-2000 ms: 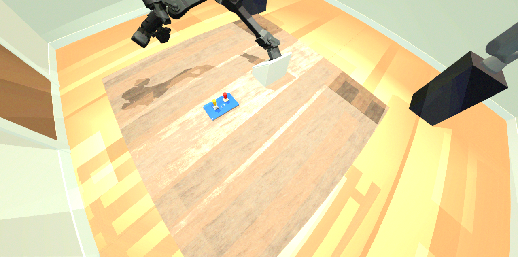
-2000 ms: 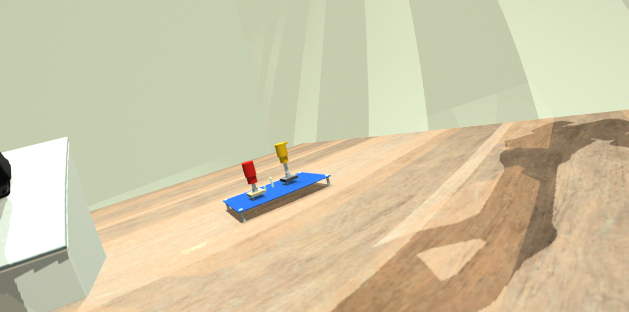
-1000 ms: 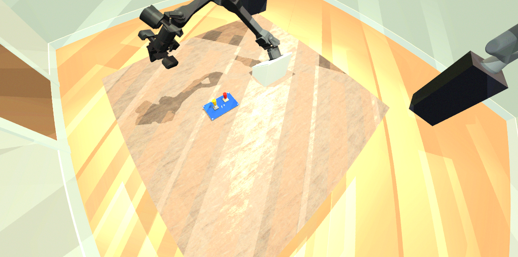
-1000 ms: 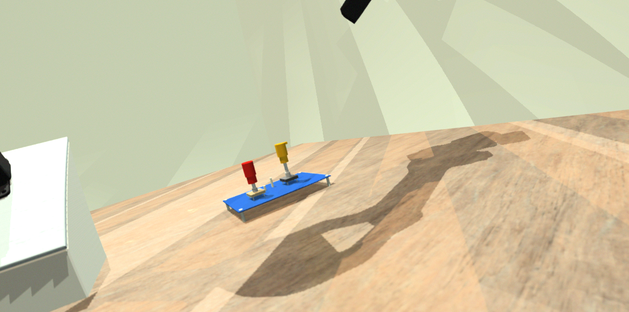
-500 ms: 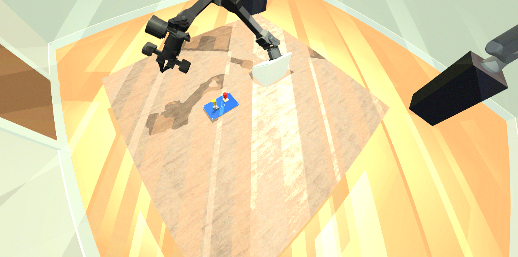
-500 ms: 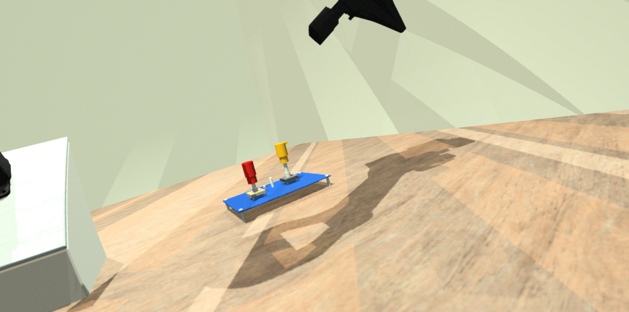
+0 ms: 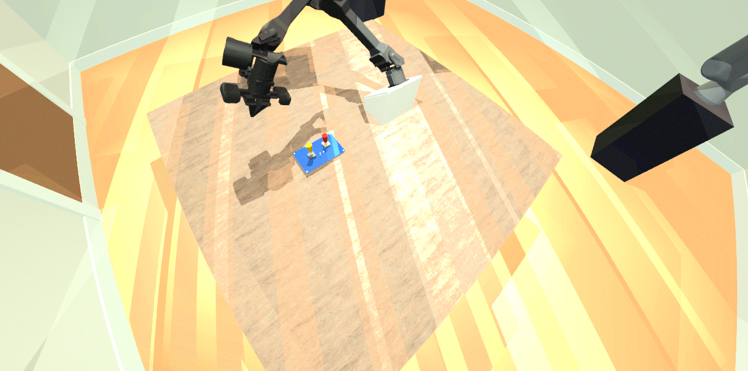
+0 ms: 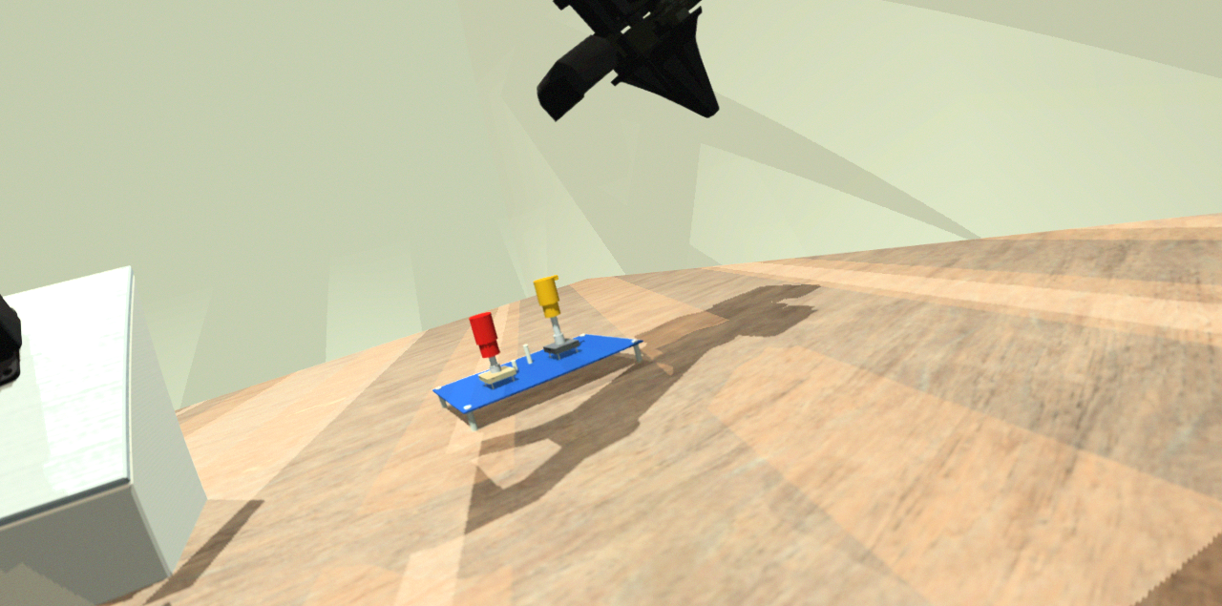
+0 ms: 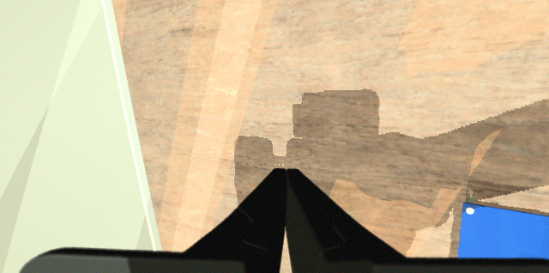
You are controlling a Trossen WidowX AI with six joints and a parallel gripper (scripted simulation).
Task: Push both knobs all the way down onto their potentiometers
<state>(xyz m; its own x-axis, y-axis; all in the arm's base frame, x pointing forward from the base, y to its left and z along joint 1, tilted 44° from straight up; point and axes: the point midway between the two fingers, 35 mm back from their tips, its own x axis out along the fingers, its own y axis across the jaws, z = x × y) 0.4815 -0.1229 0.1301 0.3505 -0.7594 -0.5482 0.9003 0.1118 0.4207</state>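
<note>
Right now the red knob is 16 cm behind my gripper tip, 14 cm to the left of it and 13 cm below it. From my gripper tip the other things lie so: yellow knob: 9 cm behind, 14 cm to the left, 11 cm below.
</note>
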